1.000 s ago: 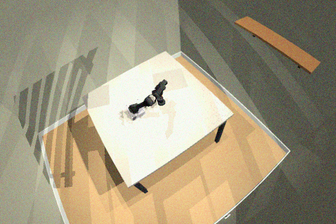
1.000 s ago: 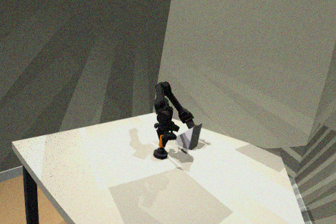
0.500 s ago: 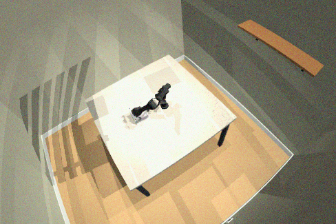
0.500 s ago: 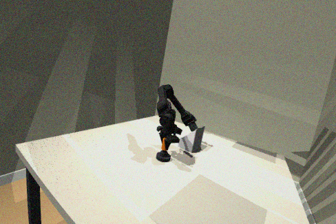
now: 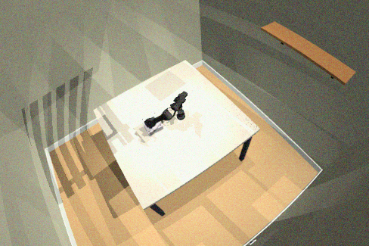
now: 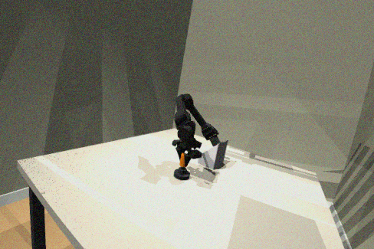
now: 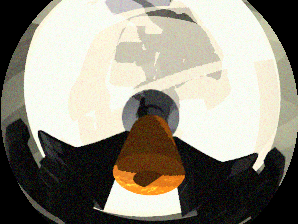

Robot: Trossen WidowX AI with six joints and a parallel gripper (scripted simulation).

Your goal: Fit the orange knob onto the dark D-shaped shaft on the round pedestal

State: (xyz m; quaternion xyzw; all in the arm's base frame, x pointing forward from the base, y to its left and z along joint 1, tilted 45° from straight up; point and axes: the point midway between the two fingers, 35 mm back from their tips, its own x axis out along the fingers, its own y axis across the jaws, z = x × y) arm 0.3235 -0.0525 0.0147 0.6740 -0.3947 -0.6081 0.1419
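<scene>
Now: the orange knob 2 cm above my gripper tip. The rest, counted from my gripper tip: dark round pedestal (4 cm below).
</scene>
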